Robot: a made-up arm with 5 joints.
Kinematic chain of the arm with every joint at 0, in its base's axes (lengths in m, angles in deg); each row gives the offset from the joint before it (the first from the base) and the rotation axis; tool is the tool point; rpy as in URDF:
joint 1: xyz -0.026 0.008 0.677 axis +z
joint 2: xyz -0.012 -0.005 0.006 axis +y
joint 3: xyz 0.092 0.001 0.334 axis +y
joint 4: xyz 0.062 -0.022 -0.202 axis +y
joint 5: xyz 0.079 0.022 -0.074 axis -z
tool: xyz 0.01 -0.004 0.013 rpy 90 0 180
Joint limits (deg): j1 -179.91..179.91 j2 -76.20..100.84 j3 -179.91..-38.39 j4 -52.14..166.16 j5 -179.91..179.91
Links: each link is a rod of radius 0.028 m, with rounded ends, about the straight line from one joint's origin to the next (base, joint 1, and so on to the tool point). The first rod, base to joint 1, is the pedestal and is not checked.
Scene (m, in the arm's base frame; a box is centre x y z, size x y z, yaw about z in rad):
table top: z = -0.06
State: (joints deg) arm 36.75 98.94 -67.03 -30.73 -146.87
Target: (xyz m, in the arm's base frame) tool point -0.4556 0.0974 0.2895
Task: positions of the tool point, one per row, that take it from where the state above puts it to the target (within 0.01 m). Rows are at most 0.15 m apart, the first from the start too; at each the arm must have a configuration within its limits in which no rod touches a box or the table.
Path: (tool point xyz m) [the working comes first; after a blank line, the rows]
Joints at the target: 167.57 100.57 -97.57 -20.07 -143.52
Straight joint move there: clear.

1: 0.1793 0.2719 0.2724
2: 0.1120 0.3272 0.2720
3: 0.0296 0.3648 0.2723
4: -0.0629 0.3805 0.2733
5: -0.1596 0.3718 0.2751
6: -0.2540 0.3375 0.2776
7: -0.3391 0.2782 0.2809
8: -0.4082 0.1968 0.2848
9: -0.4556 0.0974 0.2895

